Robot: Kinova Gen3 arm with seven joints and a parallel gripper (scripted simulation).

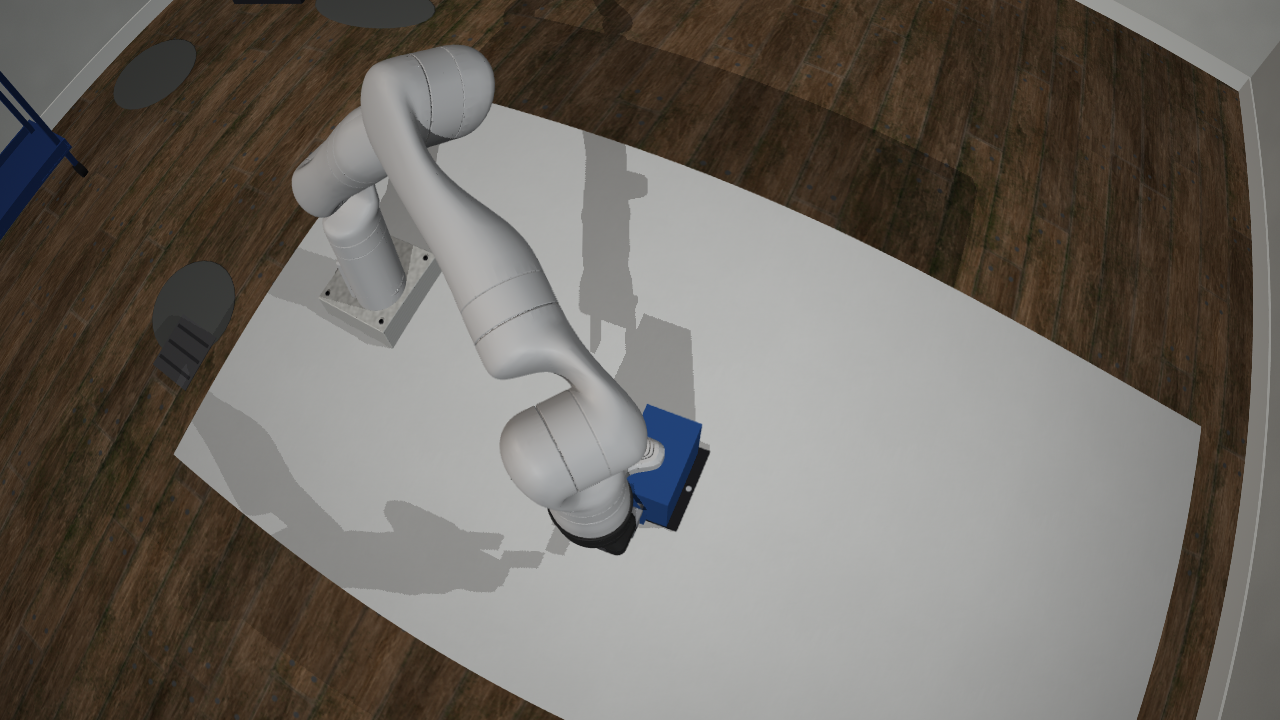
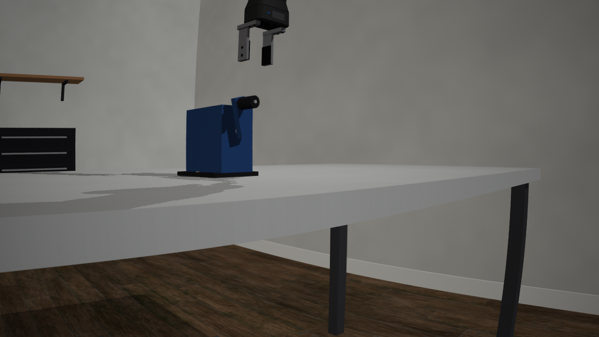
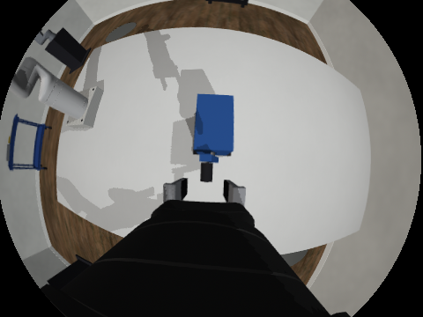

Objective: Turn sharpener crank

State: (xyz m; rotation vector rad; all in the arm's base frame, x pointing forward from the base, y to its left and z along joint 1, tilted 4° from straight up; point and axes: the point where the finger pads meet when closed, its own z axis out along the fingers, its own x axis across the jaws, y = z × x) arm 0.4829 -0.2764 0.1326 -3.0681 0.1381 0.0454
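Right now the black handle is 90 mm below my hand and 20 mm to the left of it. Also, from my hand: crank (90 mm below, 20 mm to the left).
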